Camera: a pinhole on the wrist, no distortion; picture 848 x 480 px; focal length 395.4 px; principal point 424.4 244.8 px. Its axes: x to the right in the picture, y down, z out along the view. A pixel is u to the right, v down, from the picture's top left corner.
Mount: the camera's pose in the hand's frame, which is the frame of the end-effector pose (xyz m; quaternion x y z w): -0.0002 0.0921 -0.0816 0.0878 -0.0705 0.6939 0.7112
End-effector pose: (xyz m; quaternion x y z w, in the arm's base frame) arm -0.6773 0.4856 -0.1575 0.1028 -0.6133 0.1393 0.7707
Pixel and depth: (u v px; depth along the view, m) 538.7 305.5 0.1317
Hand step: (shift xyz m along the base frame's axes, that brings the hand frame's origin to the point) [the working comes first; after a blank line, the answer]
In the camera's frame: 0.0381 0.0202 0.1317

-0.0888 0.0745 -0.0047
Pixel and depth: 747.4 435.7 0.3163
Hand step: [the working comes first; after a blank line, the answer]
In the camera's frame: 0.2584 0.1527 0.3163

-0.3875 0.1530 -0.0735
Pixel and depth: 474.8 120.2 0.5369
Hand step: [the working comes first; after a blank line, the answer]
In the camera's frame: 0.0684 -0.1692 0.5369

-0.3886 -0.0994 0.2796
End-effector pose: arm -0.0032 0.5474 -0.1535 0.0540 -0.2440 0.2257 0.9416
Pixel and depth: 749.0 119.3 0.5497
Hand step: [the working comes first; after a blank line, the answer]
In the camera's frame: 0.4513 -0.1745 0.5497

-0.2679 0.3246 0.5735
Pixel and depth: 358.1 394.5 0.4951
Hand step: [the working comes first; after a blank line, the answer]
In the camera's frame: -0.0830 0.1874 0.4951

-0.2653 -0.2383 0.2533
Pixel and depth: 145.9 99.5 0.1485
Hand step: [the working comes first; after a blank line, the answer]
In the camera's frame: -0.1046 -0.0546 0.1485

0.0458 -0.0257 0.0605
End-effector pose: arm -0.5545 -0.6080 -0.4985 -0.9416 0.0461 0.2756 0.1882
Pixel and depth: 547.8 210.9 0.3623
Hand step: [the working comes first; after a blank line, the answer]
In the camera's frame: 0.1131 -0.0311 0.3623

-0.1362 0.0012 -0.2921
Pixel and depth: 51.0 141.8 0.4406
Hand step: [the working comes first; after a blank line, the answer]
In the camera's frame: -0.4161 -0.1148 0.4406

0.0475 0.4807 -0.1204
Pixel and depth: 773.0 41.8 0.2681
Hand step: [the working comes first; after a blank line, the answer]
In the camera's frame: 0.2364 -0.1376 0.2681

-0.0379 -0.1510 -0.3433
